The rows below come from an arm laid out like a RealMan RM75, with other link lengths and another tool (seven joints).
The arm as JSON. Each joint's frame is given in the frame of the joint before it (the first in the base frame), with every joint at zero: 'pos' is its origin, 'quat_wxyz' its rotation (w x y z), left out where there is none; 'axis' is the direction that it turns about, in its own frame. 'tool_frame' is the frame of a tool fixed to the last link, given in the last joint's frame.
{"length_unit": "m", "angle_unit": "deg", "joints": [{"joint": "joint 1", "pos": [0.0, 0.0, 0.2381], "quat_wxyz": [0.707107, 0.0, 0.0, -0.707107], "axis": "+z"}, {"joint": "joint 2", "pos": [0.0, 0.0, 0.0], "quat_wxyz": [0.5, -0.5, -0.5, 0.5], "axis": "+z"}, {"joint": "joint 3", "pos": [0.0, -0.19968, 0.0], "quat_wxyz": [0.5, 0.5, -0.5, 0.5], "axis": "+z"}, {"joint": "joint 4", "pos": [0.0, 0.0, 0.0], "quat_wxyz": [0.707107, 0.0, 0.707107, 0.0], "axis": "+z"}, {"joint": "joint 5", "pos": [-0.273, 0.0, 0.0], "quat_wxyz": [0.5, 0.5, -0.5, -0.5], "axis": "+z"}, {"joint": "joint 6", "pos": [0.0, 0.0, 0.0], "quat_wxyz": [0.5, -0.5, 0.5, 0.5], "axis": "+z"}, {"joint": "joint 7", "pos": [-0.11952, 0.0, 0.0], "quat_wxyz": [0.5, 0.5, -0.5, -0.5], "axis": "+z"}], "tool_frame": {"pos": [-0.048, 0.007, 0.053], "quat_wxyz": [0.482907, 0.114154, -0.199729, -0.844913]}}
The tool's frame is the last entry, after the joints.
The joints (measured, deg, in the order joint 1, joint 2, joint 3, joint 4, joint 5, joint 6, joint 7), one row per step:
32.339 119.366 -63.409 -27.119 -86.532 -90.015 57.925
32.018 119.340 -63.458 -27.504 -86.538 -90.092 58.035
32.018 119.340 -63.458 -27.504 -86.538 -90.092 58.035
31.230 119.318 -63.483 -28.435 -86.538 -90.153 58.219
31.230 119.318 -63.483 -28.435 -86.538 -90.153 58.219
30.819 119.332 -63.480 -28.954 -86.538 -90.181 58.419
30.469 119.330 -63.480 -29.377 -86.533 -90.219 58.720
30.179 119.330 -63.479 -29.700 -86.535 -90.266 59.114
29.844 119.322 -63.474 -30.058 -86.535 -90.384 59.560
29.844 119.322 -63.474 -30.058 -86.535 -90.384 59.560
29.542 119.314 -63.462 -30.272 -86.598 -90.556 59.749
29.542 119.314 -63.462 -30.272 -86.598 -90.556 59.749
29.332 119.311 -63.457 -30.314 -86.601 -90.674 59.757
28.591 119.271 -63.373 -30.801 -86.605 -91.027 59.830
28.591 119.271 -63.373 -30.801 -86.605 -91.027 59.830
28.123 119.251 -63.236 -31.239 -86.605 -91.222 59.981
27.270 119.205 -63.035 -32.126 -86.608 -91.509 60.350
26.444 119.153 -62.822 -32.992 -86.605 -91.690 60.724
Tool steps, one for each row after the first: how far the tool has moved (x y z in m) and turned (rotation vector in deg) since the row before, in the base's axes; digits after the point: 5 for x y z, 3 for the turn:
0.00075 -0.00030 0.00108 0.095 -0.043 -0.030
0.00000 0.00000 0.00000 0.000 0.000 0.000
0.00193 -0.00040 0.00258 0.406 -0.103 -0.149
0.00000 0.00000 0.00000 0.000 0.000 0.000
0.00082 -0.00010 0.00137 0.165 -0.015 -0.139
0.00079 -0.00003 0.00123 0.045 0.012 -0.221
0.00072 0.00000 0.00098 -0.084 0.047 -0.301
0.00083 -0.00018 0.00122 -0.129 0.086 -0.315
0.00000 0.00000 0.00000 0.000 0.000 0.000
0.00107 -0.00077 0.00072 -0.109 0.040 -0.159
0.00000 0.00000 0.00000 0.000 0.000 0.000
0.00099 -0.00076 0.00027 -0.042 0.055 -0.111
0.00274 -0.00174 0.00216 0.129 0.114 -0.233
0.00000 0.00000 0.00000 0.000 0.000 0.000
0.00144 -0.00059 0.00196 0.171 0.092 -0.182
0.00246 -0.00082 0.00364 0.307 0.094 -0.349
0.00253 -0.00053 0.00357 0.364 0.036 -0.416

